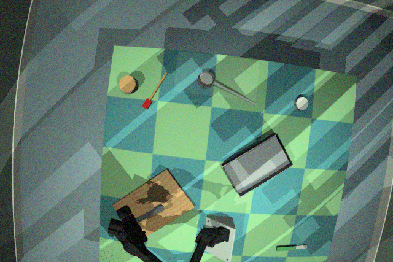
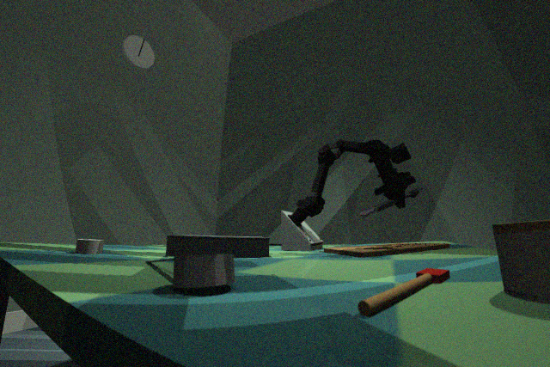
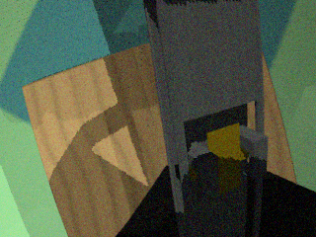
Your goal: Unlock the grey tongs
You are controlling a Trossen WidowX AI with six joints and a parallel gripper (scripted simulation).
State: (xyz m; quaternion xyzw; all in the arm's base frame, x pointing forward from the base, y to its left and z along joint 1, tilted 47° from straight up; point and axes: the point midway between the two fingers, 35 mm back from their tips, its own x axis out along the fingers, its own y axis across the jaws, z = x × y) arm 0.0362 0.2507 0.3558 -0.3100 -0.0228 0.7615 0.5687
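My gripper tip is now 4 cm below the yellow lock piece, 1 cm to the right of it and 1 cm past it. Also, from my gripper tip: red-headed spatula: 60 cm ahead, 14 cm below, 5 cm to the right; then wooden board: 14 cm below, 8 cm to the right, 4 cm ahead; then roasting tin: 58 cm to the right, 30 cm ahead, 12 cm below.
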